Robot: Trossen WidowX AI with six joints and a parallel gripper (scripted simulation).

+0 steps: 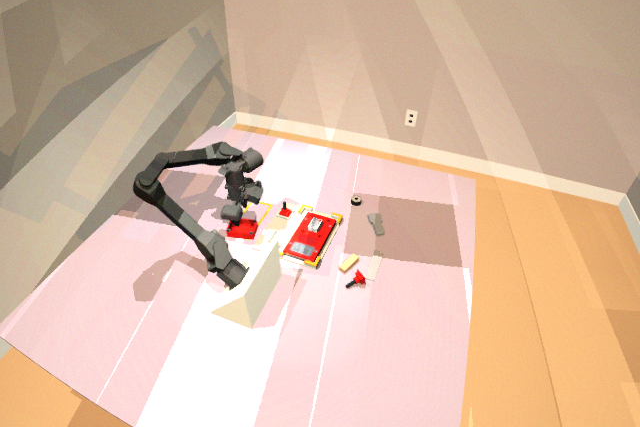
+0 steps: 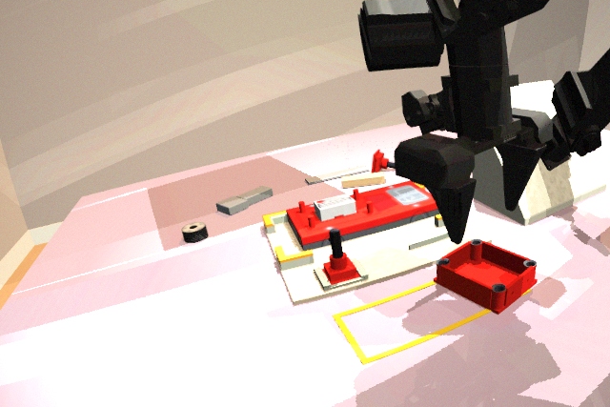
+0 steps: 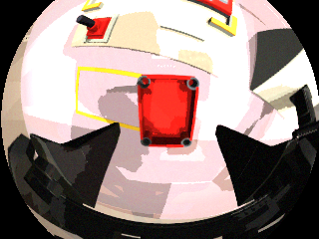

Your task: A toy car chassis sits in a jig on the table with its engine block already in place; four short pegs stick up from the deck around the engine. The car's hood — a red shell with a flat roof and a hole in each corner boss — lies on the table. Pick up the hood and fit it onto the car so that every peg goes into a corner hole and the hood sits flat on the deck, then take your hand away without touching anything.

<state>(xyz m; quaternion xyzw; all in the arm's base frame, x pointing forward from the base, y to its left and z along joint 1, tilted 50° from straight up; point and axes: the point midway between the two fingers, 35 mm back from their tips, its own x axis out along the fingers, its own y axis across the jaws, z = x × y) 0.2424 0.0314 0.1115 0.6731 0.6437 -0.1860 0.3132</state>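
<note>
The red hood is 60 mm below my gripper tip. The rest, counted from my gripper tip: engine block (70 mm ahead, 230 mm to the right, 40 mm below); black wheel (260 mm ahead, 340 mm to the right, 60 mm below); wooden strip (50 mm behind, 380 mm to the right, 60 mm below).
</note>
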